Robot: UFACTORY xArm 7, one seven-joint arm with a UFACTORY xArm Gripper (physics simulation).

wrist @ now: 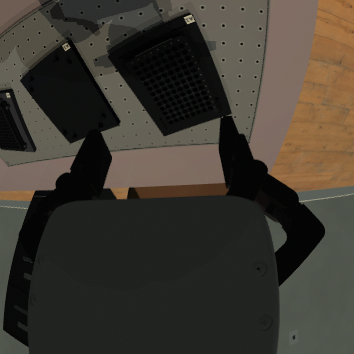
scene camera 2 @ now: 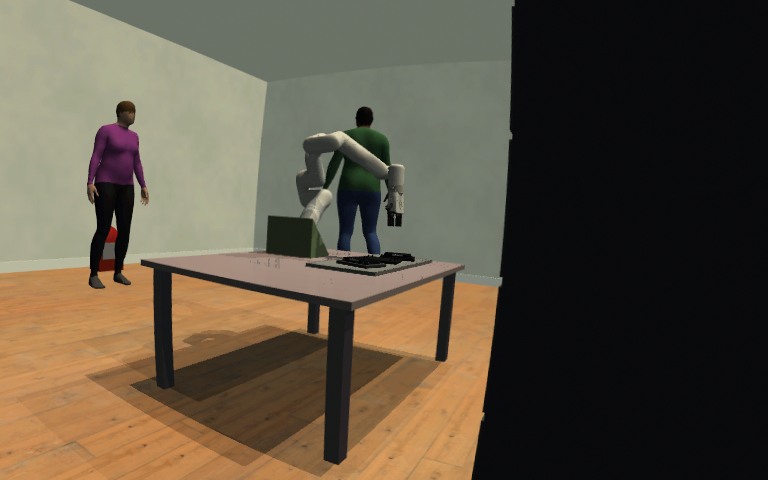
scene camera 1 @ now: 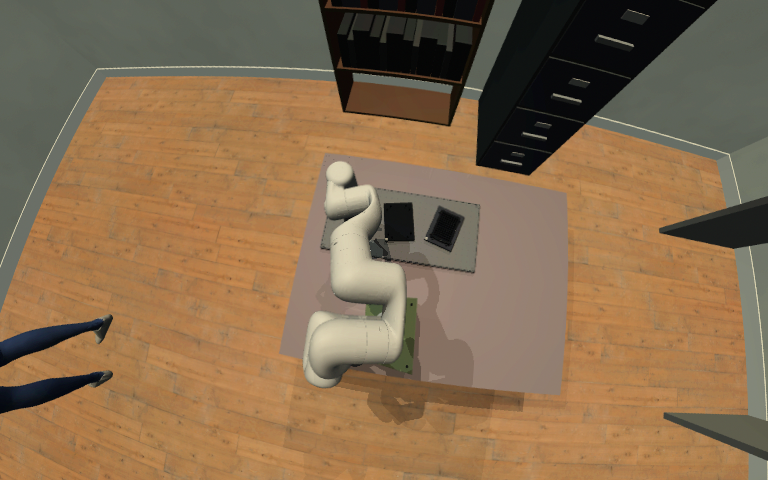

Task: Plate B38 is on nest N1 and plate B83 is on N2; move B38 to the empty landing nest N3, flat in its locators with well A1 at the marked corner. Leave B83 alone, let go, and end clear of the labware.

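Observation:
A dark many-well plate (wrist: 175,82) lies in the large nest (wrist: 207,52) at the right of the wrist view, with an A1 tag at the nest's upper corner. It looks level; its exact seating and lettering are too dark to tell. The arm hides it in scene camera 1. The middle nest (scene camera 1: 399,221) (wrist: 70,92) is bare. Another dark plate (scene camera 1: 445,226) (wrist: 7,122) lies in the angled nest (scene camera 1: 459,221). I cannot read which nest is N1, N2 or N3. My gripper (scene camera 2: 394,225) (wrist: 159,136) is open and empty, well above the labware, touching none of it.
The nests stand on a grey perforated board (scene camera 1: 464,263) (wrist: 245,75) on the pinkish table (scene camera 1: 521,294) (scene camera 2: 243,277). The arm's green base (scene camera 2: 291,236) is on the table. A bookshelf (scene camera 1: 457,104) and a black cabinet (scene camera 1: 512,133) stand beyond it. Two people (scene camera 2: 116,155) (scene camera 2: 368,152) stand in the room.

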